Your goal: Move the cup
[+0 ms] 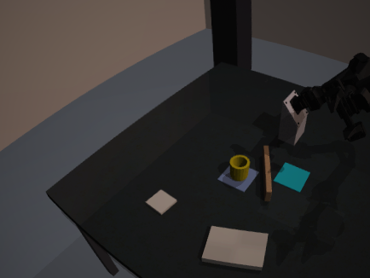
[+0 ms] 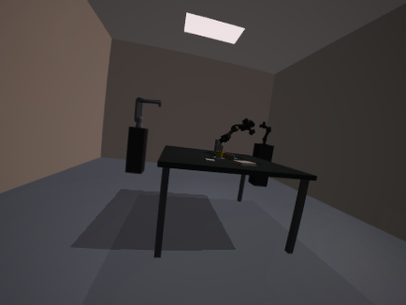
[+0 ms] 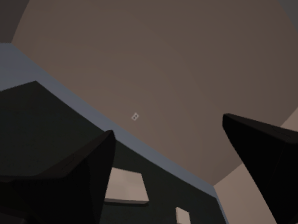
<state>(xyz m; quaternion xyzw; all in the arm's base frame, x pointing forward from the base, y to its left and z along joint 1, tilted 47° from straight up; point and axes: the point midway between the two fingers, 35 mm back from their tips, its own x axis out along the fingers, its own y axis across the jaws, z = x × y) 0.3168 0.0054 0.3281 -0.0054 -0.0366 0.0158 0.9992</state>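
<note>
The yellow cup lies 1 cm behind my gripper tip, 31 cm to the right of it and 34 cm below it. Also, from my gripper tip: teal pad (12 cm behind, 13 cm to the right, 38 cm below); then pale slab (25 cm ahead, 14 cm to the right, 36 cm below); then wooden bar (6 cm behind, 22 cm to the right, 35 cm below).
</note>
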